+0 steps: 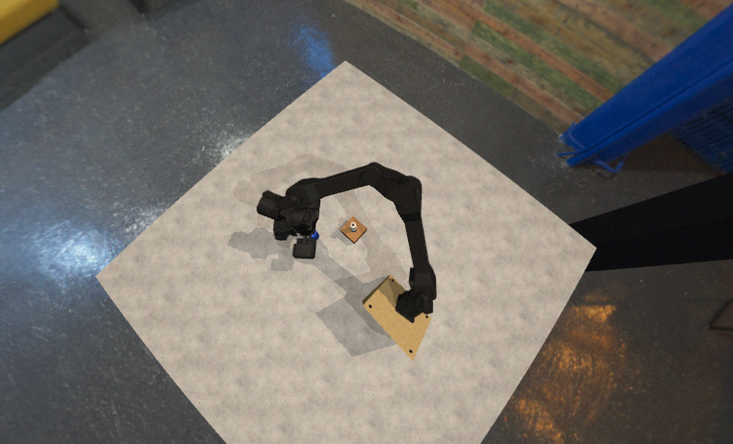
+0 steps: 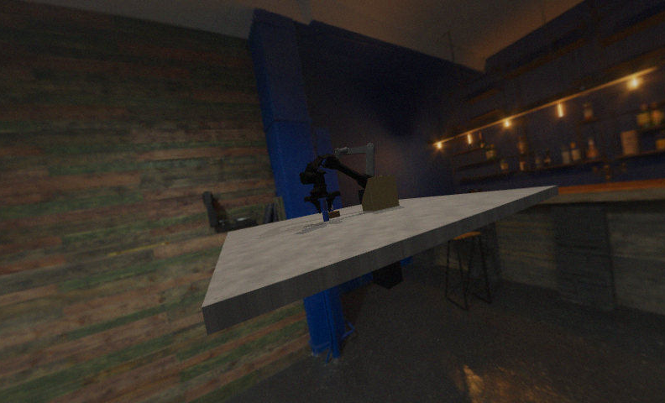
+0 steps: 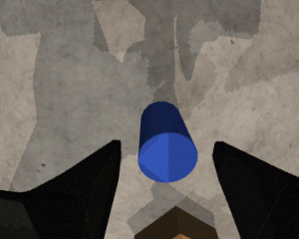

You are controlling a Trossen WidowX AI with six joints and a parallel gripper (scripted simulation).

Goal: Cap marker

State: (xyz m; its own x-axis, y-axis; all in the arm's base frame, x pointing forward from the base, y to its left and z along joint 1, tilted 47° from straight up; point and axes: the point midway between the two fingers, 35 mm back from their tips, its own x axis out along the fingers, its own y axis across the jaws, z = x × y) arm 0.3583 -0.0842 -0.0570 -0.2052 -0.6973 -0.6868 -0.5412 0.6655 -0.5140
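Now: the blue cap 20 mm below my gripper tip. Round my gripper tip: brown block (100 mm behind, 90 mm to the right, 30 mm below); holder corner (100 mm behind, 90 mm to the right, 10 mm below).
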